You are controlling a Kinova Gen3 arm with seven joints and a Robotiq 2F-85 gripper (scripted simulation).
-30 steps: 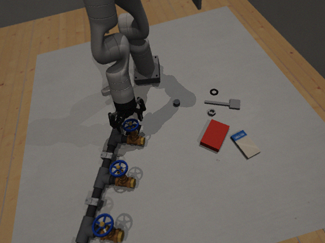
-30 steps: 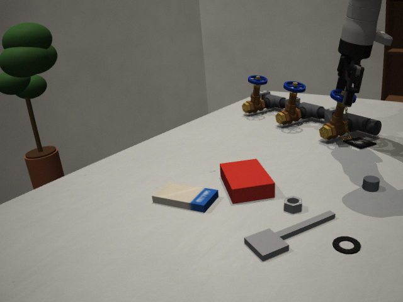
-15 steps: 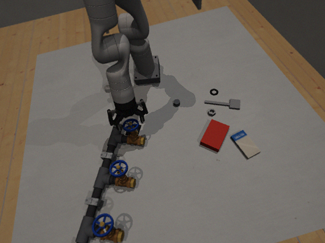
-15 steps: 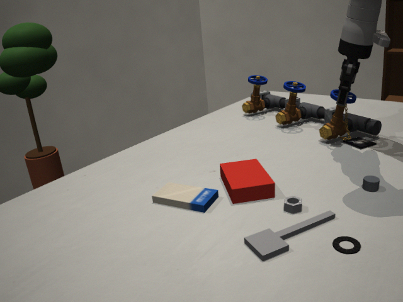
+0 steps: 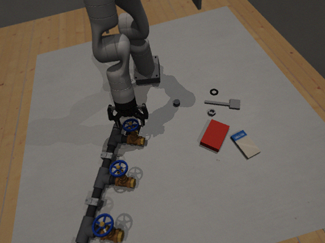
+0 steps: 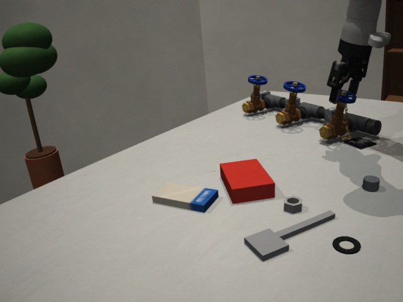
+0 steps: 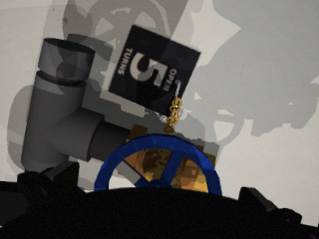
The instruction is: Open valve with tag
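My hand is 40 mm past the black tag and 120 mm above it. From my hand the other things lie so: red block: 130 mm ahead, 310 mm to the left, 110 mm below; then small grey cylinder: 100 mm behind, 230 mm to the left, 110 mm below; then grey paddle-shaped tool: 440 mm to the left, 120 mm below.
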